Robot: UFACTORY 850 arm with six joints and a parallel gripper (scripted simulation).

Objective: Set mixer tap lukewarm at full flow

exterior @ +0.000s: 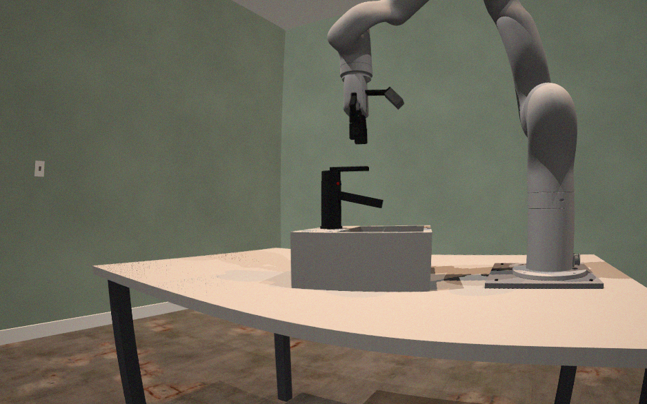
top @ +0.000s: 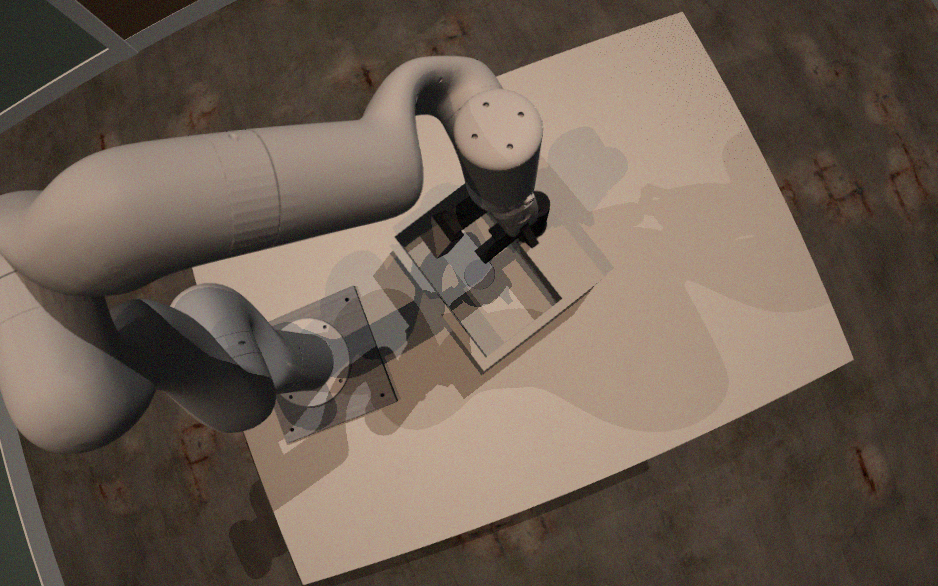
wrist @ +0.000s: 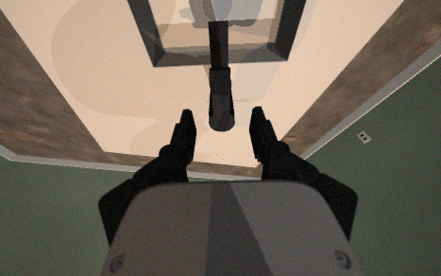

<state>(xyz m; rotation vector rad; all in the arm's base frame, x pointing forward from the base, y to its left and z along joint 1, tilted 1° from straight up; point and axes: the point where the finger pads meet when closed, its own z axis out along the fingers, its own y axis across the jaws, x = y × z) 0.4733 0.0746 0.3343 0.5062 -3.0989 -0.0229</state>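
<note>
My hand is 8 cm above the lever, 2 cm short of it and 1 cm to the right of it. Also, from my hand: black mixer tap: 13 cm below, 5 cm ahead, 1 cm to the left; then grey sink basin: 31 cm below, 4 cm behind, 2 cm to the right.
</note>
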